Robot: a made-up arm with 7 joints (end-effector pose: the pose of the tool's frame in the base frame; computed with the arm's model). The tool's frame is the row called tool. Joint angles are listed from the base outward.
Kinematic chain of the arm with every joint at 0, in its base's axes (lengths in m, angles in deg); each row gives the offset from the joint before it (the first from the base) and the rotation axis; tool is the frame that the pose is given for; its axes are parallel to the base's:
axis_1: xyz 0 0 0.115 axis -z
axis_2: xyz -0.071 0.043 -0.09 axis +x
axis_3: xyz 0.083 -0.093 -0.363 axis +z
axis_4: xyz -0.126 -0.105 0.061 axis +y
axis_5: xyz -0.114 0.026 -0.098 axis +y
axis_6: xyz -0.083 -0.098 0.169 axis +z
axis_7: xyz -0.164 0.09 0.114 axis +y
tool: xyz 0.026 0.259 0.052
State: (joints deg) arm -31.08 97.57 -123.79 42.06 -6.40 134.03 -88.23
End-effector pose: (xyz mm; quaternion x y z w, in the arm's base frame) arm -243.3 -233.7 443.2 0.6622 -0.2798 -0.5948 0.3597
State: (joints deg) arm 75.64 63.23 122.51 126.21 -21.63 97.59 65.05
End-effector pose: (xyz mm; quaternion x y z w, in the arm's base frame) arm 51.2 -152.2 359.8 -0.3948 0.6265 0.6508 0.1674
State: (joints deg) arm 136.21 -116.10 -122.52 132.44 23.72 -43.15 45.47
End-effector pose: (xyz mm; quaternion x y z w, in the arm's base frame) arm -347.7 106.1 330.6 -0.6011 0.3766 0.5974 0.3742
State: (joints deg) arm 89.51 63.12 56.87 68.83 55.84 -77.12 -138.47
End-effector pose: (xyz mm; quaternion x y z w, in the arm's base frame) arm 457.7 175.5 -373.3 -0.4936 -0.4167 -0.0955 0.7574
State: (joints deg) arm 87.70 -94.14 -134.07 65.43 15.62 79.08 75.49
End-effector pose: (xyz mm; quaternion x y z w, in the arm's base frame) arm 274.3 109.6 -95.9 0.1842 0.1798 -0.7535 0.6050
